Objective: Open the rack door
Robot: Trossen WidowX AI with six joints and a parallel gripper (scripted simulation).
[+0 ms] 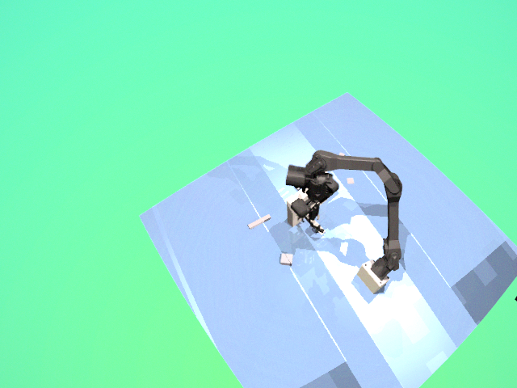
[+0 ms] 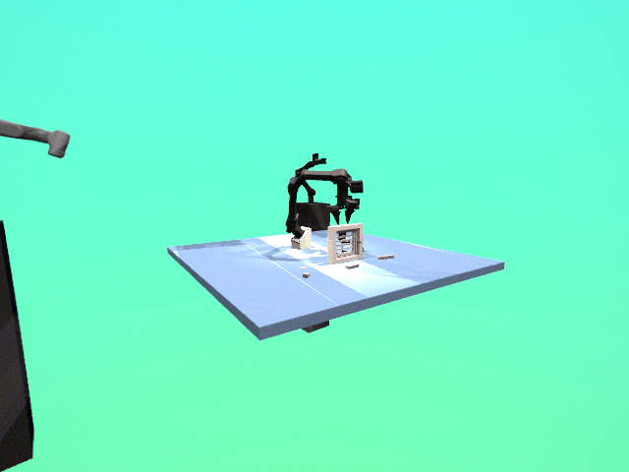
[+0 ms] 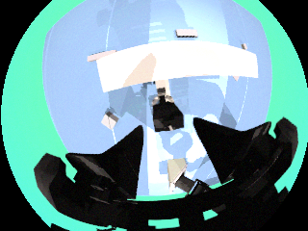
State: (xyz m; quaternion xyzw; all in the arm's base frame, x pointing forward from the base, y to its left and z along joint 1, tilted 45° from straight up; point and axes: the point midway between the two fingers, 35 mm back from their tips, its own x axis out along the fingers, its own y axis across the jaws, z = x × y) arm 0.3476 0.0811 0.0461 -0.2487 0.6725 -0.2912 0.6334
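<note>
Right now the dark upright handle is 10 mm behind my gripper tip and 70 mm below it. Also, from my gripper tip: grey bar (160 mm ahead, 150 mm to the left, 160 mm below).
</note>
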